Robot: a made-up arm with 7 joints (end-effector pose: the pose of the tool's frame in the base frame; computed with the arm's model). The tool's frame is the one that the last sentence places.
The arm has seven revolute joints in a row. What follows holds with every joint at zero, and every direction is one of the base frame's.
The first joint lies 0.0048 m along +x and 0.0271 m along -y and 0.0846 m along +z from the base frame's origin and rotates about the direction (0, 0.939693, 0.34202), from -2 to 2.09 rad.
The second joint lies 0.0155 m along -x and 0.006 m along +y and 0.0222 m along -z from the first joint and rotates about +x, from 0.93 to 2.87 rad.
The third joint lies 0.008 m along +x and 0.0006 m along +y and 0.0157 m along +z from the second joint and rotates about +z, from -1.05 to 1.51 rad.
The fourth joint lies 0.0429 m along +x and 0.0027 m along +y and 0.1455 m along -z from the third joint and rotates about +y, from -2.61 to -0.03 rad.
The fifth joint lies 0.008 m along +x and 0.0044 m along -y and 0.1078 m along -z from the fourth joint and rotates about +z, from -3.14 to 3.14 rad.
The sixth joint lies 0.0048 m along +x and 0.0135 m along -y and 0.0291 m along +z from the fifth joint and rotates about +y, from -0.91 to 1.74 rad.
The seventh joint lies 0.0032 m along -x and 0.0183 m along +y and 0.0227 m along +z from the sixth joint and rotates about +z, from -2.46 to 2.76 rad.
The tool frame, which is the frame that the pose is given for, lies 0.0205 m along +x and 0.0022 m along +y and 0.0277 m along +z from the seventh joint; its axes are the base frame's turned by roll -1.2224, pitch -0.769 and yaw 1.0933 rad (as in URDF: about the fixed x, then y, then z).
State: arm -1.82 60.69 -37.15 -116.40 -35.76 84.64 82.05
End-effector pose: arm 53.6 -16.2 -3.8 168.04 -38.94 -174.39
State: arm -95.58 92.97 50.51 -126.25 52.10 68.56 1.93
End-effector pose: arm -47.7 45.4 113.2 101.26 42.40 140.14
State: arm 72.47 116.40 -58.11 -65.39 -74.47 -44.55 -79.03
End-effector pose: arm -33.2 147.4 79.4 154.52 -37.65 -45.11
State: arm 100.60 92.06 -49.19 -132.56 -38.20 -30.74 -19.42
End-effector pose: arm -98.0 61.5 100.6 -156.48 -21.92 30.18
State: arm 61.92 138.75 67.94 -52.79 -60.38 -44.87 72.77
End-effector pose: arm 113.7 23.4 176.3 24.66 -53.79 -117.05
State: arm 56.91 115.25 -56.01 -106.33 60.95 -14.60 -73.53
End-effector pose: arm -45.8 92.4 68.4 -76.85 -35.57 -31.44
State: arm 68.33 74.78 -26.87 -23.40 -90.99 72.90 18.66
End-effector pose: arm -174.2 110.9 3.6 -57.30 40.70 -122.60
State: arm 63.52 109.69 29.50 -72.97 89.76 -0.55 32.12
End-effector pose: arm 45.1 119.2 107.9 -160.39 -34.96 158.45
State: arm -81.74 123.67 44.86 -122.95 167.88 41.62 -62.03
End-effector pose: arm -78.1 51.6 179.2 49.03 -31.79 139.05
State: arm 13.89 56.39 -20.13 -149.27 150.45 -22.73 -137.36
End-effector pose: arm -1.3 34.0 5.5 151.39 -32.11 121.73
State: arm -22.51 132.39 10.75 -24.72 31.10 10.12 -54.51
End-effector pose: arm 57.6 63.8 197.2 90.25 1.71 -81.43
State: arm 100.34 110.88 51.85 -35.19 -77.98 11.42 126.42
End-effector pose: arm 42.6 113.0 86.7 71.21 -37.33 -93.90
